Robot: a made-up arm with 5 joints.
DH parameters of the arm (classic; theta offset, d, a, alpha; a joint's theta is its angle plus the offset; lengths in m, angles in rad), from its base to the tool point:
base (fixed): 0 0 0.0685 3.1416
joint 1: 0 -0.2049 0.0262 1.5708
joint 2: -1.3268 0 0.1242 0
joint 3: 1.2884 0 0.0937 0
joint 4: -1.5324 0.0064 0 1.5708
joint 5: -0.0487 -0.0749 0 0
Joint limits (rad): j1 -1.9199..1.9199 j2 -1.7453..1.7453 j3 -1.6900..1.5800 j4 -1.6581..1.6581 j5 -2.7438..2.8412
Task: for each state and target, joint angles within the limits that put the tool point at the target. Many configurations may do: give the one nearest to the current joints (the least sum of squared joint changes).
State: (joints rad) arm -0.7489 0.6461 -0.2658 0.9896 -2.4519
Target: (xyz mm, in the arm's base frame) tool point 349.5 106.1 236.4
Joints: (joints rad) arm -0.3397 0.8664 -0.8798 0.4042 -2.4519
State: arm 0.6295 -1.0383 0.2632 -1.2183 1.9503
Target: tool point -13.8 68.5 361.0
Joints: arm 0.6344 -1.5433 0.5519 -1.5472 1.9503
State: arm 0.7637 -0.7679 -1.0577 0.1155 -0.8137
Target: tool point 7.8 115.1 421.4
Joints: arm 1.0363 -1.3008 -0.7681 0.4964 -0.8137
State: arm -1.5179 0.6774 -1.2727 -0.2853 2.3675
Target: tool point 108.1 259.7 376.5
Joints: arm -1.3951 0.7142 -1.2371 -0.2137 2.3675
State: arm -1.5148 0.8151 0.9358 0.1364 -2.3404
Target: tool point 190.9 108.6 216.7
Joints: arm -0.6866 -0.1455 0.8245 0.1613 -2.3404
